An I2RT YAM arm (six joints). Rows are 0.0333 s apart.
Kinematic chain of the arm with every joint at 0, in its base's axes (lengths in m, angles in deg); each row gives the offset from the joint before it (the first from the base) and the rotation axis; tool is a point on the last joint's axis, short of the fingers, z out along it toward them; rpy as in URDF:
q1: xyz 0 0 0.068 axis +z
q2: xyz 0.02 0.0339 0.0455 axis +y
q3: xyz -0.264 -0.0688 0 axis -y
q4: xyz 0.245 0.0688 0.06 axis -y
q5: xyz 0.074 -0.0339 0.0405 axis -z
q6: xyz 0.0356 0 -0.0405 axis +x
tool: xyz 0 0 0 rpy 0 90 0
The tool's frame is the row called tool.
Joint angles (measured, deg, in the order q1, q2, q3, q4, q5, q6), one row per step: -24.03, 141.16, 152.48, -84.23, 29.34, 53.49; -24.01, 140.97, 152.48, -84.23, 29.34, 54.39; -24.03, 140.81, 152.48, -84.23, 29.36, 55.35; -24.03, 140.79, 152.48, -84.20, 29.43, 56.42; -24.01, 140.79, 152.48, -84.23, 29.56, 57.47; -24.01, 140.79, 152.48, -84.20, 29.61, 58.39; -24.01, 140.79, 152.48, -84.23, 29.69, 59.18; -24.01, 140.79, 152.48, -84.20, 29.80, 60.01; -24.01, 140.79, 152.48, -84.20, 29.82, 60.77; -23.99, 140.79, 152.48, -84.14, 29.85, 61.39; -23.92, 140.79, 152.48, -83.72, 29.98, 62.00; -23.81, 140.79, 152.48, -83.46, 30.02, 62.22
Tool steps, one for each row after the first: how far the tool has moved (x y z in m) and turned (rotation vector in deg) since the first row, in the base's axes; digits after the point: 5 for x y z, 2 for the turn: -0.00045, 0.00039, 0.00154, -0.05, -0.67, -0.73; -0.00097, 0.00042, 0.00284, -0.09, -1.34, -1.55; -0.00100, 0.00039, 0.00304, -0.13, -1.95, -2.46; -0.00102, 0.00051, 0.00306, -0.20, -2.46, -3.35; -0.00098, 0.00046, 0.00309, -0.22, -2.98, -4.13; -0.00106, 0.00045, 0.00310, -0.25, -3.36, -4.81; -0.00104, 0.00038, 0.00315, -0.33, -3.81, -5.53; -0.00105, 0.00037, 0.00316, -0.32, -4.23, -6.17; -0.00089, 0.00046, 0.00320, -0.35, -4.62, -6.67; 0.00000, 0.00064, 0.00347, -0.59, -5.31, -7.13; 0.00081, 0.00128, 0.00363, -0.70, -5.66, -7.21
